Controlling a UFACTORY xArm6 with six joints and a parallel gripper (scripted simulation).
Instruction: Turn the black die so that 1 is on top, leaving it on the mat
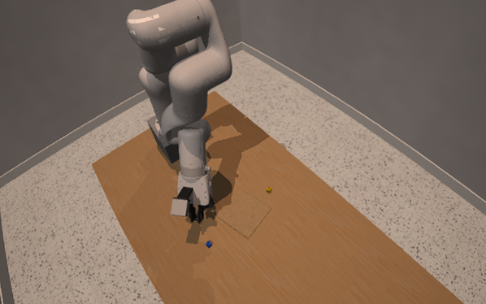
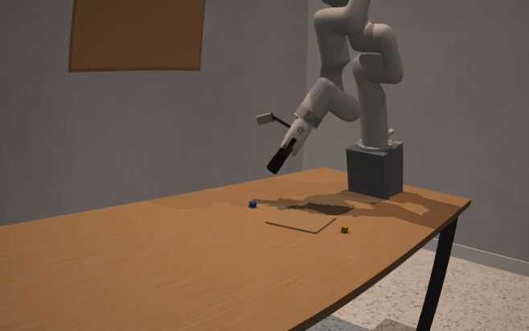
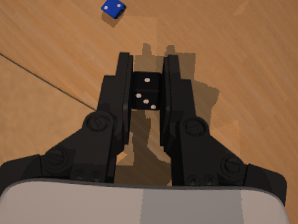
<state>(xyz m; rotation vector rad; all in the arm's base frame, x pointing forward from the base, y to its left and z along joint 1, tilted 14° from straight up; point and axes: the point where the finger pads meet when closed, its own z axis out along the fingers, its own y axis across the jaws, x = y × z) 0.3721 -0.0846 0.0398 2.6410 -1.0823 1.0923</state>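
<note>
Right now the blue die is 7 cm ahead of my hand, 1 cm to the right of it and 11 cm below it. The rest, counted from my hand: yellow die (1 cm ahead, 28 cm to the left, 11 cm below); then tan mat (3 cm ahead, 15 cm to the left, 12 cm below); then black die (2 cm below).
</note>
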